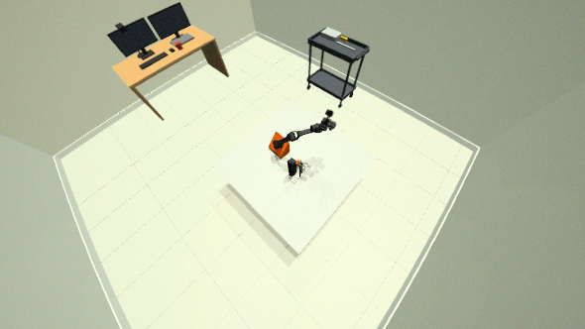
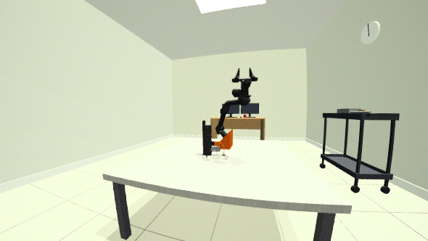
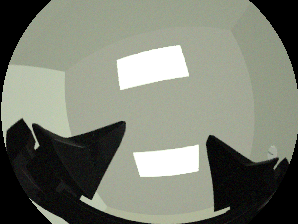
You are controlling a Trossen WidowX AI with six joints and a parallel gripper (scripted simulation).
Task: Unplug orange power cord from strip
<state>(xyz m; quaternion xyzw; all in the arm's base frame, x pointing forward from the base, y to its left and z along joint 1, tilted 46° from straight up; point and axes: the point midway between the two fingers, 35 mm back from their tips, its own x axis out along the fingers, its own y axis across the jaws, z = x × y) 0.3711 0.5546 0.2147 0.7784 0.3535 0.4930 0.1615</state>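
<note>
Right now the orange plug is 11 cm behind my gripper tip, 26 cm to the right of it and 59 cm below it.
</note>
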